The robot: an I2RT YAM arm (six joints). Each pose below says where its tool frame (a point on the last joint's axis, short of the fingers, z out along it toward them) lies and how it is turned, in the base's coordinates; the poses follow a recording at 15 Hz.
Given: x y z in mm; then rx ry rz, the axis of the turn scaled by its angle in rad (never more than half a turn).
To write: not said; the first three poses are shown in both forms.
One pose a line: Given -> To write
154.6 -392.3 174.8 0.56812 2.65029 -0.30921 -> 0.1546 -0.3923 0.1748 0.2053 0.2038 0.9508 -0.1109
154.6 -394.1 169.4 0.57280 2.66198 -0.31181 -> 0.1546 -0.3941 0.1694 0.1991 0.2048 0.9518 -0.1115
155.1 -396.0 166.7 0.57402 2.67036 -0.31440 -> 0.1551 -0.3960 0.1667 0.1948 0.2048 0.9526 -0.1122
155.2 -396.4 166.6 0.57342 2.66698 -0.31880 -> 0.1552 -0.3964 0.1666 0.1963 0.2047 0.9522 -0.1138
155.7 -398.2 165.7 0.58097 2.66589 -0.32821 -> 0.1557 -0.3982 0.1657 0.1955 0.2073 0.9514 -0.1171
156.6 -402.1 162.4 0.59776 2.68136 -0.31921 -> 0.1566 -0.4021 0.1624 0.1869 0.2123 0.9524 -0.1134
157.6 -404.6 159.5 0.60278 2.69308 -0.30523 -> 0.1576 -0.4046 0.1595 0.1815 0.2135 0.9538 -0.1081
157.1 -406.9 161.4 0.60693 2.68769 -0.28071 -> 0.1571 -0.4069 0.1614 0.1849 0.2154 0.9537 -0.0996
